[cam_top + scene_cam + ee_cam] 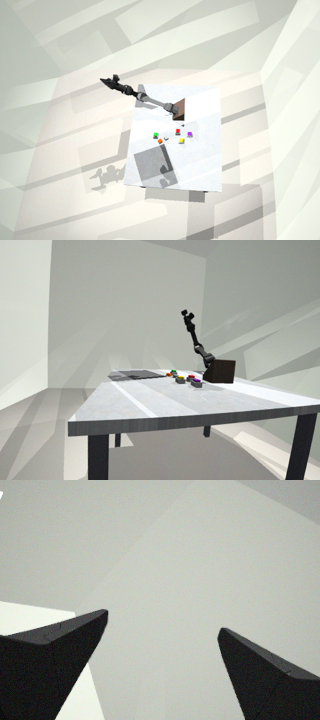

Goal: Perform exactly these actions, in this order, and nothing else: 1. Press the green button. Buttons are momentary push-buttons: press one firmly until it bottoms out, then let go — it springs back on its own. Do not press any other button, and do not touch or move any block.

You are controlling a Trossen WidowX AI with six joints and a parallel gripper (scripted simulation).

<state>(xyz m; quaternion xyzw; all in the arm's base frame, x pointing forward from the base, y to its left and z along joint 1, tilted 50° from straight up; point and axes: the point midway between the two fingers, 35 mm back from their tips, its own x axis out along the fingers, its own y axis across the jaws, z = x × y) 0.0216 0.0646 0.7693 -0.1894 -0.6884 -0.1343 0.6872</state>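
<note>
Now: the green button 170 mm ahead of my gripper tip, 400 mm to the left of it and 610 mm below it. Also, from my gripper tip: red button (100 mm ahead, 610 mm to the left, 610 mm below); then orange block (220 mm ahead, 460 mm to the left, 630 mm below); then yellow button (190 mm ahead, 660 mm to the left, 610 mm below).
</note>
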